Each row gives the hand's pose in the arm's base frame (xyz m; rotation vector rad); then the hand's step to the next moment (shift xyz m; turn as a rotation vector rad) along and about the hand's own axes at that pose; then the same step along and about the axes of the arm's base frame.
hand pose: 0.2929 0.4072 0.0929 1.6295 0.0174 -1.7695
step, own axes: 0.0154 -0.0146 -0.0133 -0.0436 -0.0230 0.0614
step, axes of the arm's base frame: 0.0050 0.0095 -0.0226 -0.0670 0.0097 0.0401
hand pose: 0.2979 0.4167 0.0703 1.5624 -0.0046 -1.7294
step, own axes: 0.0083 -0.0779 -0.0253 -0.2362 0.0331 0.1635
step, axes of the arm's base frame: -0.0199 0.0614 -0.0511 -0.1364 0.0257 0.2537
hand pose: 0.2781 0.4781 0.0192 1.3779 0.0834 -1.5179
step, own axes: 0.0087 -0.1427 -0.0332 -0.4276 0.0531 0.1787
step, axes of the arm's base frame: -0.0746 0.0815 -0.0965 -0.1707 0.1247 0.4158
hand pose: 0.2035 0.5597 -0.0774 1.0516 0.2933 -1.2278
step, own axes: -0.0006 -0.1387 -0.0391 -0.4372 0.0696 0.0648
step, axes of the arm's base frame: -0.1075 0.0362 -0.0889 -0.1218 0.2190 0.3706
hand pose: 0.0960 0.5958 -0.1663 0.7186 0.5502 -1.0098
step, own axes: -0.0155 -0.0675 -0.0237 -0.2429 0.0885 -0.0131
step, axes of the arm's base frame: -0.0693 0.0034 -0.0233 -0.0272 0.1759 0.1880
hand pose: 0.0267 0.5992 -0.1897 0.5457 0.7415 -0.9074
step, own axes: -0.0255 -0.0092 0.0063 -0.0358 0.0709 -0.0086
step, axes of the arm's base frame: -0.0160 0.0036 0.0225 0.0430 0.0603 0.0301
